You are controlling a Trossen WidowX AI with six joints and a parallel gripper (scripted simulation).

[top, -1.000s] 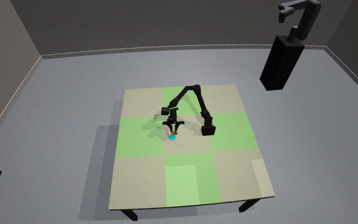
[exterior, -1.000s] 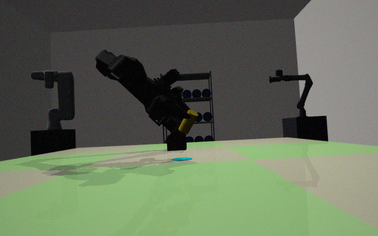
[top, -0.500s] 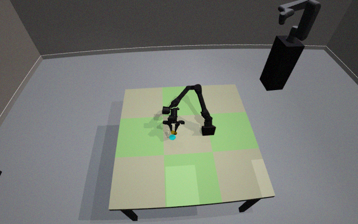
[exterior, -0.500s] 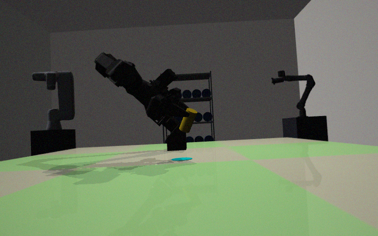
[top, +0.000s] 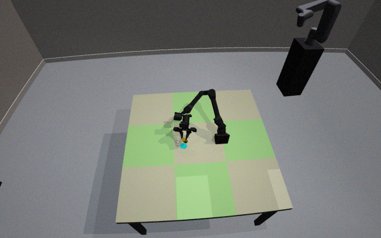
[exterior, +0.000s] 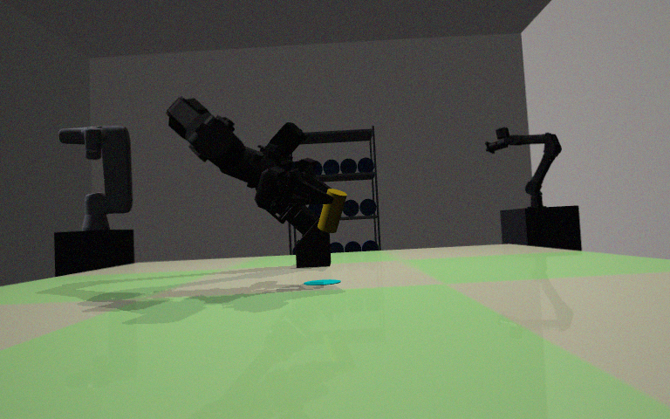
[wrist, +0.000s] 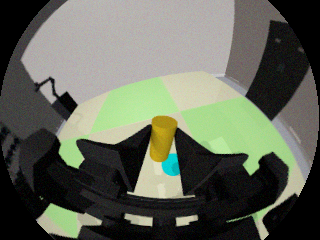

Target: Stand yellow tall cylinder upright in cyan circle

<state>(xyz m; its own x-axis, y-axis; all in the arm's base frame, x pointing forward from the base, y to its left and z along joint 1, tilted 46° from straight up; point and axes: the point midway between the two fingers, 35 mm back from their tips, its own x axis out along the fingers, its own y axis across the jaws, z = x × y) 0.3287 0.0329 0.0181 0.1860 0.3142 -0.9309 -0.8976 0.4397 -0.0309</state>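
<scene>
My gripper tip is now 30 mm to the left of the flat cyan circle and 130 mm above it. Also, from my gripper tip: yellow tall cylinder 10 mm behind, 10 mm to the right, 20 mm below.
</scene>
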